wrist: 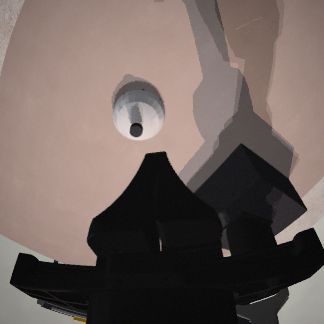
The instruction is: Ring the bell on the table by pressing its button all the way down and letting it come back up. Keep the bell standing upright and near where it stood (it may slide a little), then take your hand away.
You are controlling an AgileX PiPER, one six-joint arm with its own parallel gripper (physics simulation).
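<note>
The bell [145, 114] is a pale, silvery dome with a small dark round button [136, 130] on top. It stands upright on the pinkish table [65, 130], left of the middle of the wrist view. My gripper [157, 163] is black and shut, its two fingers together with nothing between them. Its tips show just below the bell and slightly to the right in the view, apart from the button. The whole button and dome show, and the fingers cover neither.
The dark, box-shaped base of the arm [250, 185] stands on the right behind the fingers. Shadows of the arm fall across the table on the right side. The table's curved edge shows at the left and at the lower right.
</note>
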